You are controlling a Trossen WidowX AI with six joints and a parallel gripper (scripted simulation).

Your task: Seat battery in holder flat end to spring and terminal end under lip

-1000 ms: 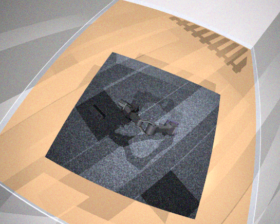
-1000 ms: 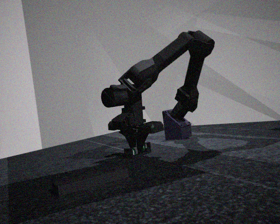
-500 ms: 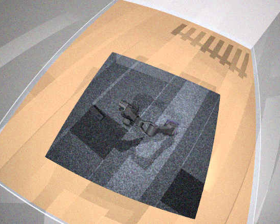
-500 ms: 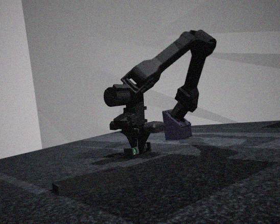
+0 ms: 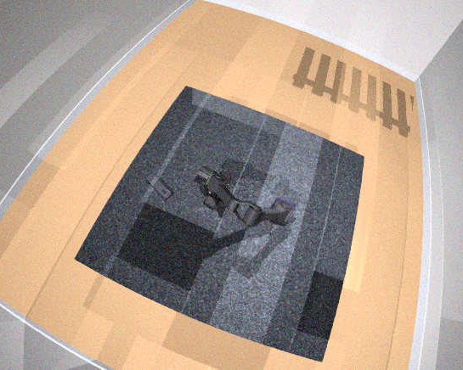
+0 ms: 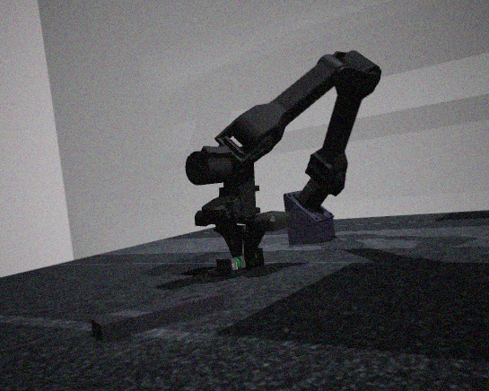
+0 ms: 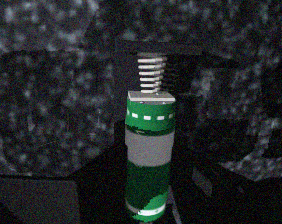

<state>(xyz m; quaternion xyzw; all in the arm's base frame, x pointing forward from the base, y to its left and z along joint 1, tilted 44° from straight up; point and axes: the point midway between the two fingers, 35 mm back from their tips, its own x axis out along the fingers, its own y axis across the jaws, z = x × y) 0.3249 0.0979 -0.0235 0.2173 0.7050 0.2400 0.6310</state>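
My gripper tip is now 1 cm below the battery.
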